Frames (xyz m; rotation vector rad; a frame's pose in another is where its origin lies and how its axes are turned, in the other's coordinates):
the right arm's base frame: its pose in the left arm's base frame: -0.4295 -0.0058 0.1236 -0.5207 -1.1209 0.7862
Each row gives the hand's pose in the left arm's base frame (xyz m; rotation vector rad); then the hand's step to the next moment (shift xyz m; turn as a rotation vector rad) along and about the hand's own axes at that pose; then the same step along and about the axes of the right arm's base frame.
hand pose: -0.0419 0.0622 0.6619 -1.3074 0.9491 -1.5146
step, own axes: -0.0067 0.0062 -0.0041 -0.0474 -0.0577 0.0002
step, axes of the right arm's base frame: -0.0022 0.0098 -0.0005 0.0711 0.0125 0.0192
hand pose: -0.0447 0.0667 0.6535 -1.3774 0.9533 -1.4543
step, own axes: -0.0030 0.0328 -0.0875 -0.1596 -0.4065 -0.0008
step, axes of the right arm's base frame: -0.0503 0.0459 0.0641 0.4037 -0.0555 0.1570
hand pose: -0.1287 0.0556 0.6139 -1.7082 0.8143 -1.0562
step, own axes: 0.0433 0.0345 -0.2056 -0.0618 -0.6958 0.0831
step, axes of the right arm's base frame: -0.1229 -0.0425 0.1686 0.6351 -0.2706 0.1351
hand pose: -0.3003 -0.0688 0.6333 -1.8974 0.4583 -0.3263
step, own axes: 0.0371 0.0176 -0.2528 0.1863 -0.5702 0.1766
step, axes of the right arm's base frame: -0.1534 -0.1766 0.1043 0.5397 -0.2822 -0.1421
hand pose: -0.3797 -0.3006 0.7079 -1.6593 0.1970 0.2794
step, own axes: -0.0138 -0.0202 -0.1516 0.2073 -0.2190 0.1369
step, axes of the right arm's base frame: -0.0931 -0.1214 0.0131 0.2641 -0.0648 -0.1890
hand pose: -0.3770 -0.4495 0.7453 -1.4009 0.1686 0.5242
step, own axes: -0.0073 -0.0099 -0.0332 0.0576 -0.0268 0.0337
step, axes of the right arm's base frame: -0.0225 -0.0273 -0.0014 0.0507 0.0076 -0.0505
